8 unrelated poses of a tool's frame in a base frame.
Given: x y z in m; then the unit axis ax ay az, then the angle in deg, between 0 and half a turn.
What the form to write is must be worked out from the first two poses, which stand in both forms.
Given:
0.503 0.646 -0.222 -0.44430 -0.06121 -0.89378 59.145
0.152 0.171 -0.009 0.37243 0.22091 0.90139 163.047
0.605 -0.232 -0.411 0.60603 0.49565 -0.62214 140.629
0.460 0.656 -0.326 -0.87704 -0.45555 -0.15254 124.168
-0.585 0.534 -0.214 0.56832 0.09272 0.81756 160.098
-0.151 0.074 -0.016 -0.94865 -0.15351 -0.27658 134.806
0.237 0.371 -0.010 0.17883 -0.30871 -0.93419 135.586
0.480 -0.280 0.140 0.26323 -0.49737 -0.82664 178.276
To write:
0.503 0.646 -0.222 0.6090 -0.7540 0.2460 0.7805 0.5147 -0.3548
0.152 0.171 -0.009 -0.6852 0.4238 0.5924 -0.1019 -0.8611 0.4982
0.605 -0.232 -0.411 -0.1219 0.1379 -0.9829 0.9272 -0.3375 -0.1623
0.460 0.656 -0.326 0.6396 0.4977 0.5858 0.7501 -0.2375 -0.6171
-0.585 0.534 -0.214 -0.3136 0.3806 0.8700 -0.1761 -0.9236 0.3405
-0.151 0.074 -0.016 0.8294 0.0520 0.5562 0.4445 -0.6645 -0.6007
0.237 0.371 -0.010 -0.6595 -0.7484 -0.0703 0.5591 -0.5509 0.6195
0.480 -0.280 0.140 -0.8610 -0.2867 -0.4201 -0.2369 -0.5049 0.8300

